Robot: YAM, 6 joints.
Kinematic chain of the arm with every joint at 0, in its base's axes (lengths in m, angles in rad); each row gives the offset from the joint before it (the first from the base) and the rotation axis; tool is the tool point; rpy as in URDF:
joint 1: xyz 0 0 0.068 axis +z
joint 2: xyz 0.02 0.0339 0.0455 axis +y
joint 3: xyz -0.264 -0.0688 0 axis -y
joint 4: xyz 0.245 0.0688 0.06 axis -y
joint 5: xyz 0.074 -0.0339 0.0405 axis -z
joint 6: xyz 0.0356 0 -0.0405 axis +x
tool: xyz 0 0 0 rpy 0 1.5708 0
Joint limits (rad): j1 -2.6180..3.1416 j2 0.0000..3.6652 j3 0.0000..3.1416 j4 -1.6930..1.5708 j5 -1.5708..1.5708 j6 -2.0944..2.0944
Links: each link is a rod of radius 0.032 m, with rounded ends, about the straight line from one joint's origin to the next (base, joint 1, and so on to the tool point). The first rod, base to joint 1, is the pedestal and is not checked.
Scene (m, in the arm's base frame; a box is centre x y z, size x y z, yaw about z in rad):
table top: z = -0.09
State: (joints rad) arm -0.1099 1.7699 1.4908 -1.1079 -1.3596 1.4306
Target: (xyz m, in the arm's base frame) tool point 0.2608 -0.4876 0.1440
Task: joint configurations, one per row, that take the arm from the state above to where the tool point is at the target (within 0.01 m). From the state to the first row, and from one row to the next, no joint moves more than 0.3 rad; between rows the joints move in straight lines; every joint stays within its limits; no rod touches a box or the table.
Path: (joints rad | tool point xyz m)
1: -0.3668 1.9766 1.6704 -0.9551 -1.2994 1.4306 | 0.3870 -0.1119 0.2598
2: -0.6237 2.1833 1.8500 -0.8024 -1.2392 1.4306 | 0.3922 -0.2408 0.2284
3: -0.8807 2.3901 2.0296 -0.6496 -1.1790 1.4306 | 0.3500 -0.3723 0.1893
4: -1.1376 2.5968 2.2092 -0.4968 -1.1188 1.4306 | 0.2608 -0.4876 0.1440

